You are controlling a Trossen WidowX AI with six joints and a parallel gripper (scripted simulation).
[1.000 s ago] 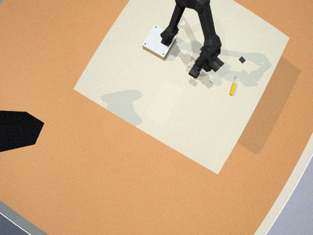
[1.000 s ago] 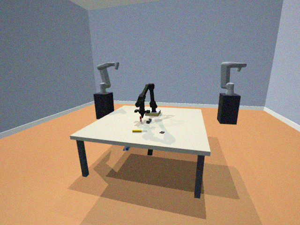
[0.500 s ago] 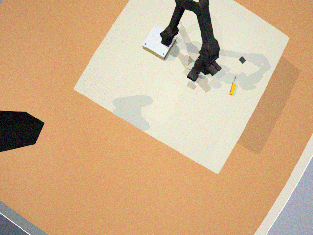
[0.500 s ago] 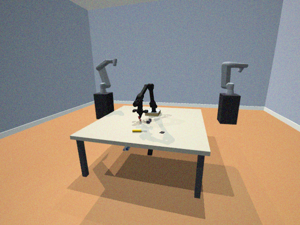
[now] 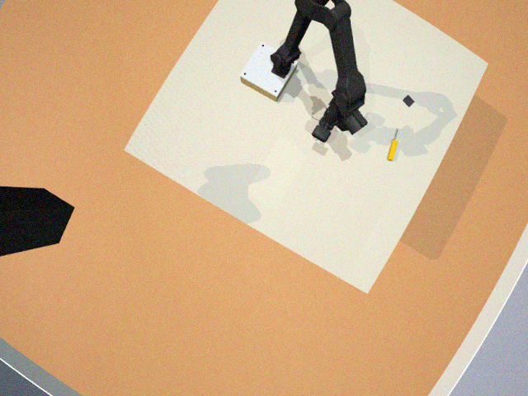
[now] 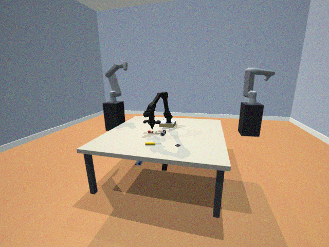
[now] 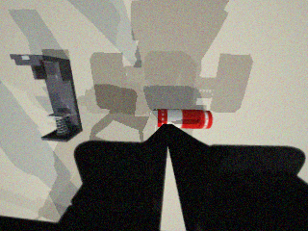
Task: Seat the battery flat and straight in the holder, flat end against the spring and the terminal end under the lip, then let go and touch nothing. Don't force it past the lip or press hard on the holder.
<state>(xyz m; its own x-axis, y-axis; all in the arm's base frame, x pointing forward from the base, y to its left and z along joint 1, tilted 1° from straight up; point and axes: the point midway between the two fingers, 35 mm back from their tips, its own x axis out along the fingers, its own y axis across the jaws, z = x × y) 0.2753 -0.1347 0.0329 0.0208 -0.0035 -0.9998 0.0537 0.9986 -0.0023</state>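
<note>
Now: the battery 30 mm below my gripper tip and 20 mm to the right of it. From my gripper tip the other things lie so: yellow-handled screwdriver (320 mm ahead, 110 mm to the left, 30 mm below).
</note>
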